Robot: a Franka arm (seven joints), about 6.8 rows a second.
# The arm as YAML. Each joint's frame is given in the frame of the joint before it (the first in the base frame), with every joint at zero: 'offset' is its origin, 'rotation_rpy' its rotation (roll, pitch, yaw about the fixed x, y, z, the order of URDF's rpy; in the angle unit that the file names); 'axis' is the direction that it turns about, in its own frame. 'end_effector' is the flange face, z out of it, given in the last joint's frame.
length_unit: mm
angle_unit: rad
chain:
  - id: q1
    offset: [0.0, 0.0, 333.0]
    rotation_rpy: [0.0, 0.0, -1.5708]
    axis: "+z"
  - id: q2
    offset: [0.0, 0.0, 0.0]
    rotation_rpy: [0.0, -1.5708, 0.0]
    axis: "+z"
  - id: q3
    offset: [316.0, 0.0, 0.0]
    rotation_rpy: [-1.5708, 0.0, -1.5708]
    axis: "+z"
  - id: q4
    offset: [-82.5, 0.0, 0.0]
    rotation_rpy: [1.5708, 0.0, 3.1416]
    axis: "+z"
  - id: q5
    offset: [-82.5, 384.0, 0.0]
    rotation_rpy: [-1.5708, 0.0, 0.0]
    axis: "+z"
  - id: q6
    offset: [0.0, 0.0, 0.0]
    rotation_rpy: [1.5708, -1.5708, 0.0]
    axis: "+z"
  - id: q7
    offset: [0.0, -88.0, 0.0]
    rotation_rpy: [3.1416, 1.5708, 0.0]
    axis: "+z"
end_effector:
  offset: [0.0, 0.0, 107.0]
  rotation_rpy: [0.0, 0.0, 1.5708]
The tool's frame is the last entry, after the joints.
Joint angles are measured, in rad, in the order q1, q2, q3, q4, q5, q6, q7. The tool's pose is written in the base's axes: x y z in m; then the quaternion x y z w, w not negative. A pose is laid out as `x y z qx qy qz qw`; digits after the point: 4 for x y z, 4 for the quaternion.
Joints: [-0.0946 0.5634 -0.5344 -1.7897 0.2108 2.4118 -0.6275]
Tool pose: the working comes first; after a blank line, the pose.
Where each joint sits with the arm in this pose, in the base's axes (m; each line is computed from the numbers above, not from the rounded line before):
q1: 0.0000 0.0000 0.3330
q2: 0.0000 0.0000 0.3330
q3: 0.1680 -0.0159 0.6002
q4: 0.2238 -0.0634 0.5622
q5: 0.4879 -0.2894 0.3793
q6: 0.4879 -0.2894 0.3793
q7: 0.5555 -0.3441 0.3925
the tool: 0.5601 -0.3638 0.2874

0.5601 -0.3638 0.2874 0.9951 -0.0305 0.0244 0.0913
